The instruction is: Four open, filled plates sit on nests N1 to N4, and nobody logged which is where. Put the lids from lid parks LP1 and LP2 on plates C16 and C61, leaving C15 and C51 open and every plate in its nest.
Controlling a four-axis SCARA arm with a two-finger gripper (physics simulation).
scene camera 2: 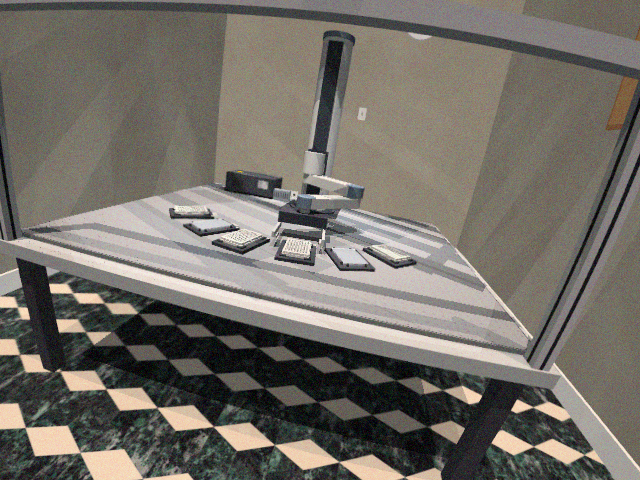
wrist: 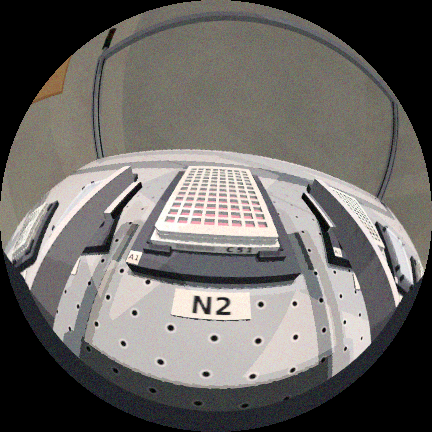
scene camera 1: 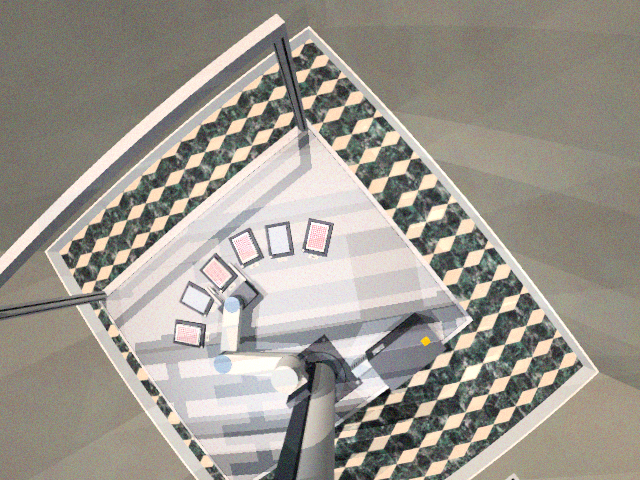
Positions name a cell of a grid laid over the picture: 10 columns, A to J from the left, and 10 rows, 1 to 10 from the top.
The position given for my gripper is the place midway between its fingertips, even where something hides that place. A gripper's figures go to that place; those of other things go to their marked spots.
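There's a lid park LP2 (wrist: C6) that's 13 cm from the lens, and my gripper (wrist: F5) is 11 cm from the lens. A plate (wrist: E5) is 10 cm from the lens. The marked spots on the plate and the lid park LP2 are 10 cm apart.
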